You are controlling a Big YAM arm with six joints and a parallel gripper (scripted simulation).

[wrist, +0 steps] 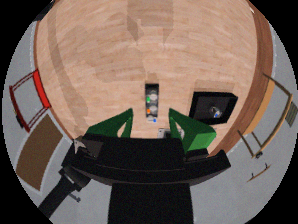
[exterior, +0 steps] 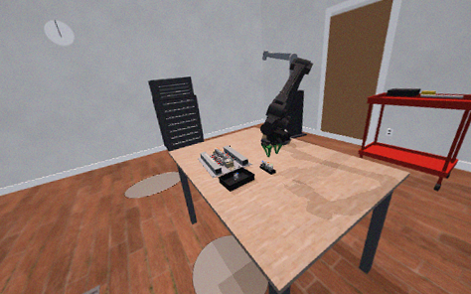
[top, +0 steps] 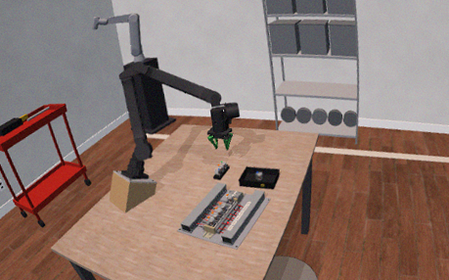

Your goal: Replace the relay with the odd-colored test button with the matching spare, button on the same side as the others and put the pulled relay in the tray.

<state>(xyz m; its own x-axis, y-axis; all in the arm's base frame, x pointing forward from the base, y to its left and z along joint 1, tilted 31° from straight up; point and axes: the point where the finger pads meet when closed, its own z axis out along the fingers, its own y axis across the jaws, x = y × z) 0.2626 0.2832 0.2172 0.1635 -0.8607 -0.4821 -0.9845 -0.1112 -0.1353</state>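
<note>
My gripper is now 11 cm above the small black stand, 4 cm to the left of it and 1 cm short of it. The rest, counted from my hand: black tray 21 cm ahead, 10 cm below, 2 cm to the right.
</note>
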